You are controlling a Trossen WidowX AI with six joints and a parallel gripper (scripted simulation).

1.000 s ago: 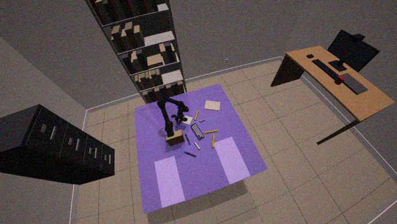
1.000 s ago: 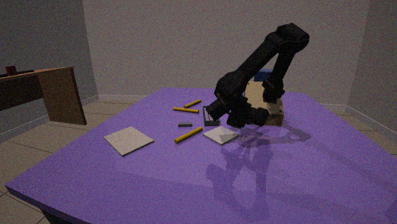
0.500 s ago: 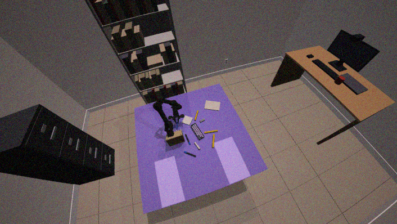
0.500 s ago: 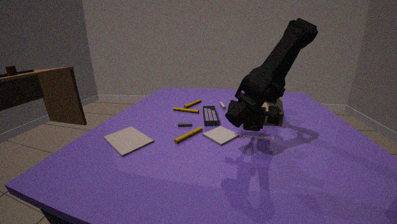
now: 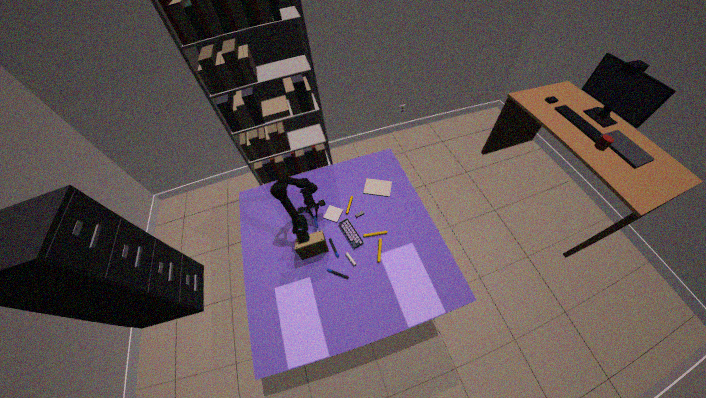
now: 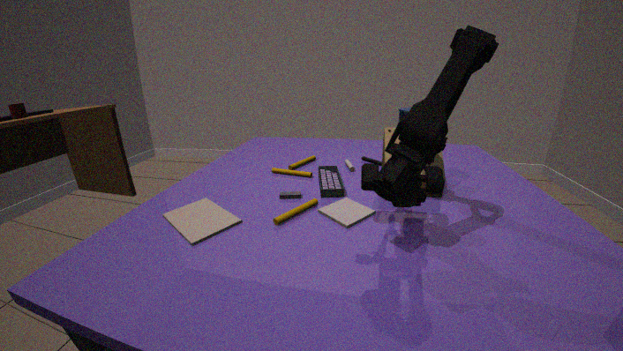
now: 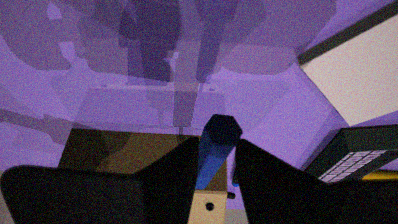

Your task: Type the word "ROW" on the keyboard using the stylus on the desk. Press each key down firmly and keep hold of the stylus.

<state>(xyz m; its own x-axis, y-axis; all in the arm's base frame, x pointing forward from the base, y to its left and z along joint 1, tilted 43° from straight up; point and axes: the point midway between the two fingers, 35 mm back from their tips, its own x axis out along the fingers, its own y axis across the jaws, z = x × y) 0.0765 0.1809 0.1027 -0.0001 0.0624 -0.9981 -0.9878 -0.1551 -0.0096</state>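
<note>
Now: the blue hexagonal stylus 6 cm to the right of my gripper tip. Also, from my gripper tip: yellow stick (25 cm ahead, 7 cm to the left, 5 cm below); then white stick (32 cm to the right, 17 cm ahead, 5 cm below); then grey block (30 cm ahead, 5 cm below, 2 cm to the right).
</note>
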